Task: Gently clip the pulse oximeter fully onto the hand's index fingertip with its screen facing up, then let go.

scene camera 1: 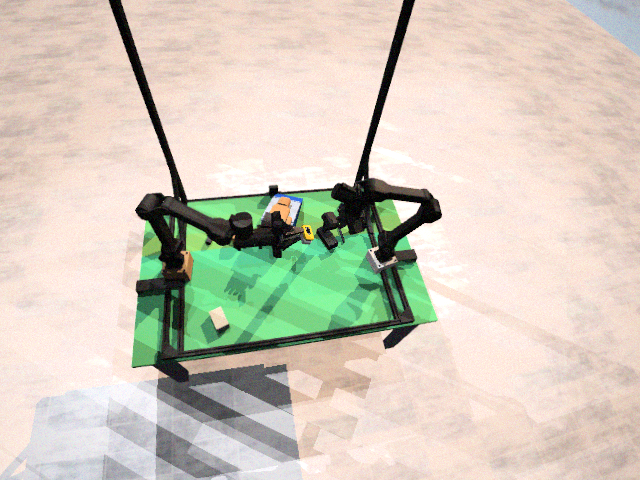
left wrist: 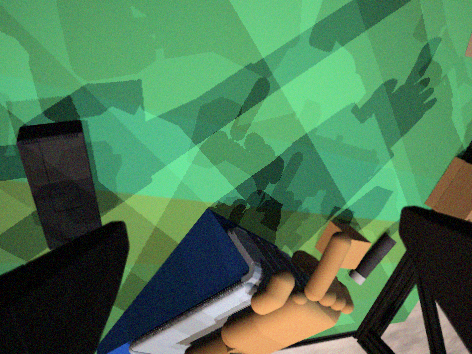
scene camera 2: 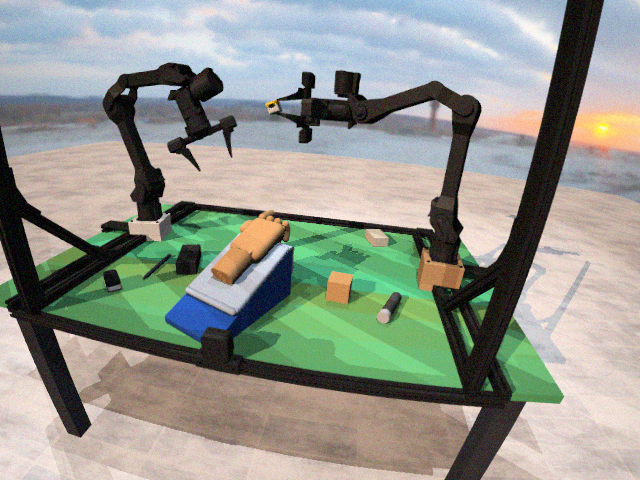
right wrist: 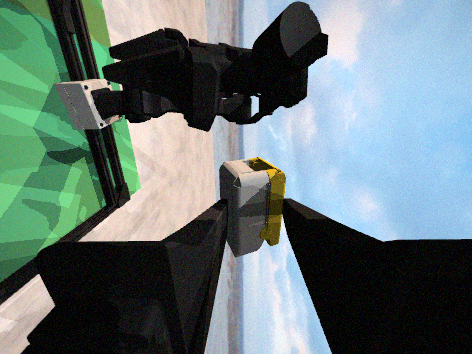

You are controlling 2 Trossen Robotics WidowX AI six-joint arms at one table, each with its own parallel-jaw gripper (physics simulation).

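Frame: origin at the left arm's base, x back, y right, z up, level; centimetres.
Seen in the pictures: left gripper, fingertip midpoint: (scene camera 1: 331,230) (left wrist: 264,227) (scene camera 2: 215,164) (right wrist: 106,61); right gripper, fingertip midpoint: (scene camera 1: 303,233) (scene camera 2: 276,106) (right wrist: 255,205); left arm's base at its link origin: (scene camera 1: 383,255) (scene camera 2: 149,217) (right wrist: 104,103); right arm's base at its link origin: (scene camera 1: 175,261) (scene camera 2: 442,257).
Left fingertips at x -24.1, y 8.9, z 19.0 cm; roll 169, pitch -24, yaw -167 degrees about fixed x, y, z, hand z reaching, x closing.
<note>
Offsets run from my left fingertips to a thing's top centre.
A yellow and white pulse oximeter @[dx -14.6, dy -8.0, dz +17.5 cm] (scene camera 1: 308,231) (scene camera 2: 271,106) (right wrist: 250,205) is held high in the air, its yellow screen side up. My right gripper (scene camera 2: 279,108) (right wrist: 255,205) is shut on its sides and points toward the left arm. A tan hand (scene camera 1: 281,206) (scene camera 2: 261,235) (left wrist: 280,325) lies on the sloped support, with its index finger (left wrist: 327,267) bare and stretched out. The oximeter is well above and apart from it. My left gripper (scene camera 2: 215,162) (left wrist: 264,227) is open and empty, pointing down, above the table. Its fingers are hard to make out in scene camera 1.
The blue wedge (scene camera 2: 266,294) (left wrist: 170,280) bears the hand. Near it are a black block @[dx +5.8, dy +10.3, dz -21.4 cm] (scene camera 2: 188,259) (left wrist: 60,185), a pen @[dx +13.8, dy +13.0, dz -24.0 cm] (scene camera 2: 156,266), a small black-and-white item @[dx +20.9, dy +23.1, dz -21.7 cm] (scene camera 2: 112,280), an orange cube @[dx -32.4, dy +23.5, dz -19.9 cm] (scene camera 2: 339,287) and a dark cylinder @[dx -43.0, dy +29.5, dz -22.2 cm] (scene camera 2: 391,304) (left wrist: 372,260). A cream block @[dx -49.6, dy -10.5, dz -21.9 cm] (scene camera 1: 218,318) (scene camera 2: 376,237) lies farther off.
</note>
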